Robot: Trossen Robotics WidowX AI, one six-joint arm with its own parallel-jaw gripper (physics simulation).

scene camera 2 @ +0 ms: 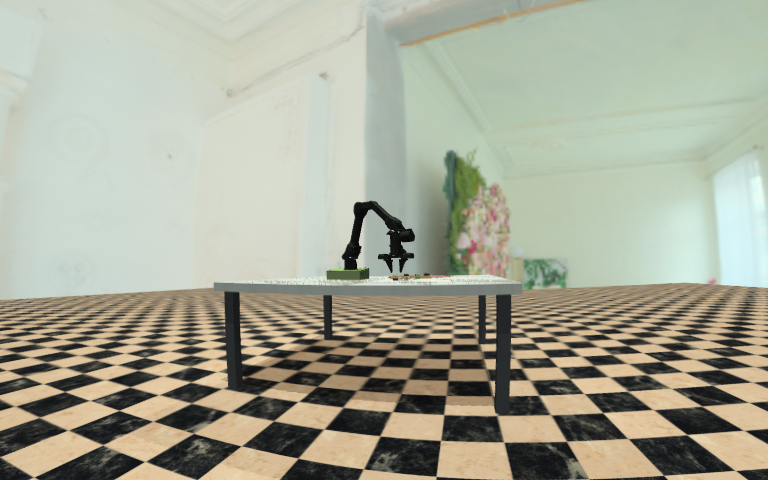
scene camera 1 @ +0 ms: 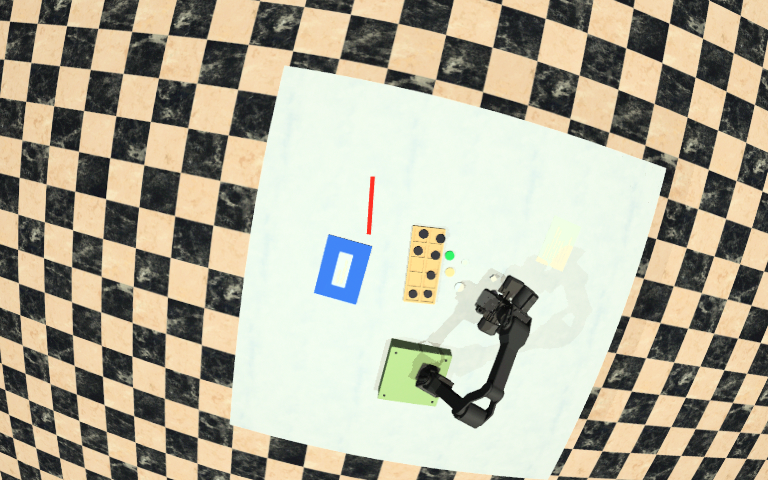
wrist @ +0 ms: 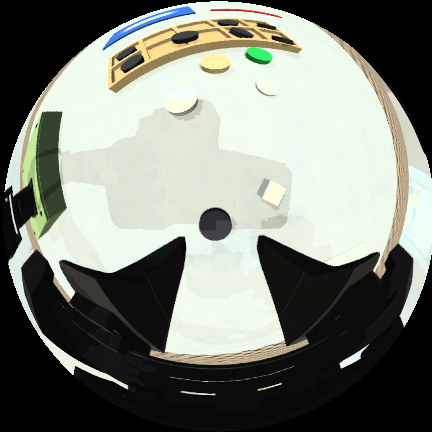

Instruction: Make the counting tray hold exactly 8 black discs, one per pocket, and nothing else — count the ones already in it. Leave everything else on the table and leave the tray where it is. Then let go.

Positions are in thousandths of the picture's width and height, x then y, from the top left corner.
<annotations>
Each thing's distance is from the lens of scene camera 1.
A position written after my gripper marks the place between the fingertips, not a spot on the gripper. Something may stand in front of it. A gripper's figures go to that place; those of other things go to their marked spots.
my gripper (scene camera 1: 645, 618): 147 cm
tan counting tray (scene camera 1: 545, 555): 144 cm
</annotations>
